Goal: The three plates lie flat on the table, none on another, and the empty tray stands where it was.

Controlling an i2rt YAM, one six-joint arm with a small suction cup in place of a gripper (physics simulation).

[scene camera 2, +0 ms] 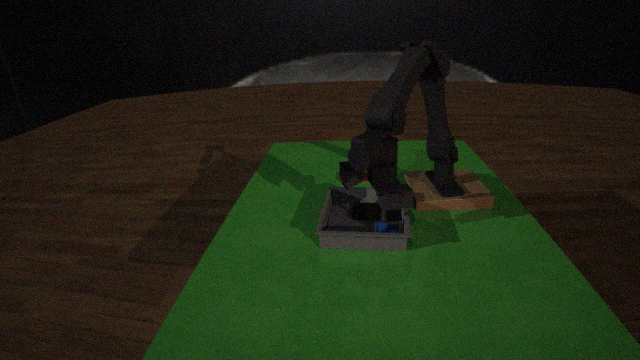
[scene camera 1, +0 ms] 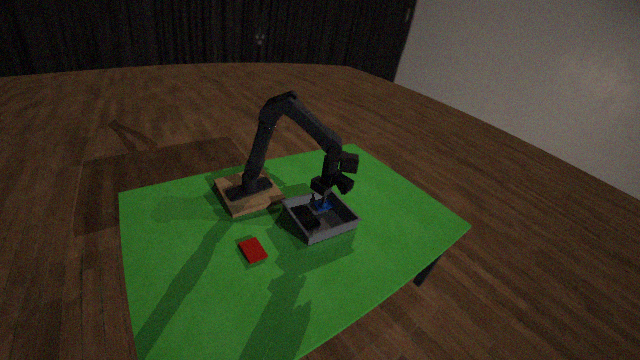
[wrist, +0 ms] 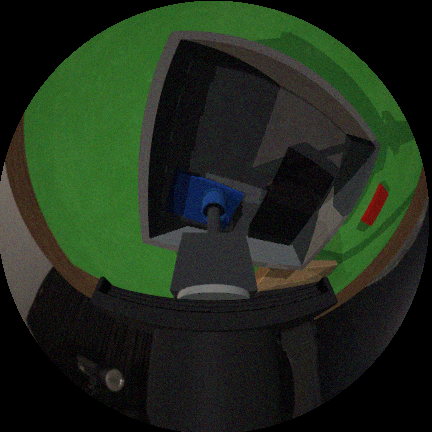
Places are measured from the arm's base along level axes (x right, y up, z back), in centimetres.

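Pixels of known places: hand, tool point: (scene camera 2: 383, 232) (scene camera 1: 322, 207) (wrist: 213, 195); arm's base, link origin: (scene camera 2: 443, 183) (scene camera 1: 249, 189).
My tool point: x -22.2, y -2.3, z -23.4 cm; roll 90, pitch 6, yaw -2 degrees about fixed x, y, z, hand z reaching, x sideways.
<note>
Ahead of a thing's pixels: the offset from my tool point to its middle. Level surfaces: height alone.
The grey tray @[dx +5.5, dy +1.9, dz -4.2 cm] (scene camera 1: 334, 233) (scene camera 2: 363, 243) (wrist: 144, 150) stands on the green table and holds two plates. The blue plate @[dx -1.3, dy +0.6, dz +0.6 cm] (scene camera 1: 327, 207) (scene camera 2: 393, 228) (wrist: 192, 201) is inside it, near a corner. The black plate @[dx +10.6, dy +0.2, dz -0.9 cm] (scene camera 1: 306, 218) (scene camera 2: 366, 211) (wrist: 295, 195) lies in it beside the blue one. The red plate @[dx +36.2, dy -0.1, dz -4.8 cm] (scene camera 1: 253, 250) (wrist: 375, 205) lies flat on the table outside the tray; in scene camera 2 the arm hides most of it. My suction cup (wrist: 214, 201) is down inside the tray, against the top of the blue plate, and shut on it. Any gap under the blue plate is hidden.
The arm's wooden base (scene camera 1: 239, 206) (scene camera 2: 455, 202) (wrist: 300, 274) stands close beside the tray. The tray walls rise around the cup and both plates. The arm's shadows fall across the green table @[dy -0.6 cm] (scene camera 1: 410, 225) (scene camera 2: 350, 310) (wrist: 80, 150).
</note>
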